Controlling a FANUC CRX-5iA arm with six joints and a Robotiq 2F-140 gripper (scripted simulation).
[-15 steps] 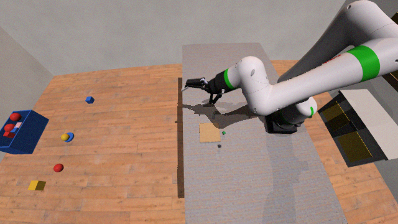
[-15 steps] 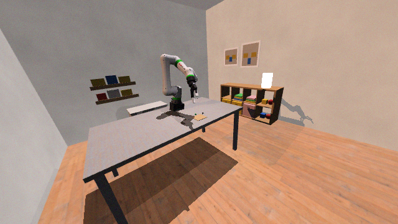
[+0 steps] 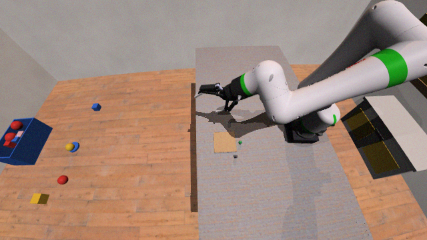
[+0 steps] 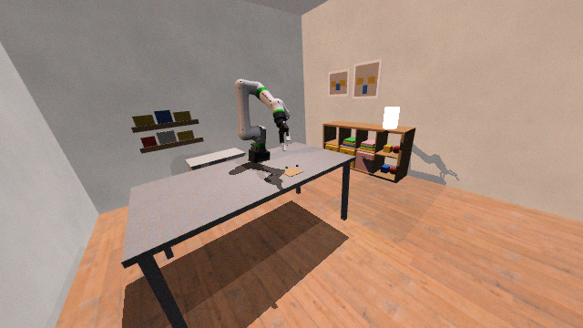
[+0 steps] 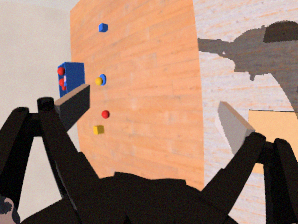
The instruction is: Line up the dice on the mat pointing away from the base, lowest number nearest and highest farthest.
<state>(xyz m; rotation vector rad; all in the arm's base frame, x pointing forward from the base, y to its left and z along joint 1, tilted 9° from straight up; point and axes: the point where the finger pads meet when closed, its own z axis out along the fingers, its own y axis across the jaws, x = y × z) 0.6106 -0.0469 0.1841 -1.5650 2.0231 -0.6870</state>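
Right now my hand is 14 cm past the white die, 6 cm to the left of it and 27 cm above it. From my hand the other things lie so: black die 17 cm behind, 19 cm to the left, 27 cm below; green die 20 cm behind, 10 cm to the left, 27 cm below; tan mat 11 cm behind, 9 cm to the left, 27 cm below.
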